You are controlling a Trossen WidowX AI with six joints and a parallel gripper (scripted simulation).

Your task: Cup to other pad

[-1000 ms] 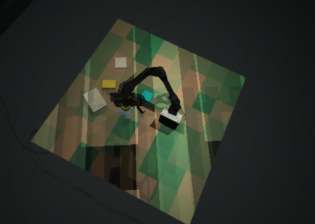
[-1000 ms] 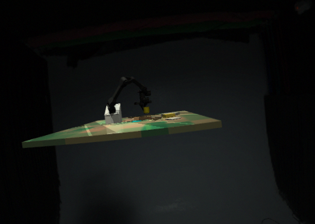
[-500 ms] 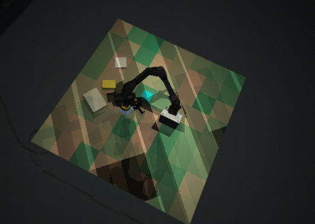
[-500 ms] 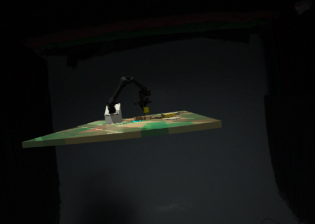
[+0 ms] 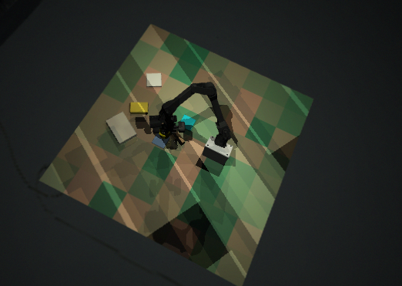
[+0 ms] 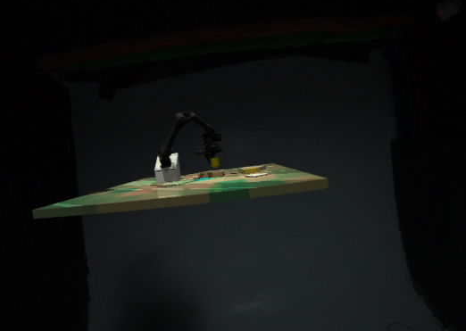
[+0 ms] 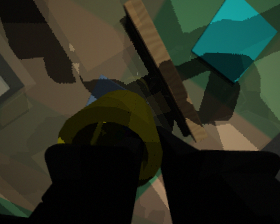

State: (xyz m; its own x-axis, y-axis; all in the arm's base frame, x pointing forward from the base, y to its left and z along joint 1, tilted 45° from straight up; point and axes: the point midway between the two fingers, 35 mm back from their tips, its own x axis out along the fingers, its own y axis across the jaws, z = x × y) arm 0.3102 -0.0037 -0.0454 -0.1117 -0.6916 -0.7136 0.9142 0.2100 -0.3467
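My gripper tip is now 10 mm past the thin wooden stick, 50 mm to the left of it and 90 mm above it. From my gripper tip the other things lie so: yellow cup: 20 mm ahead, 10 mm to the left; green marble: 20 mm ahead, 30 mm to the left, 20 mm below.
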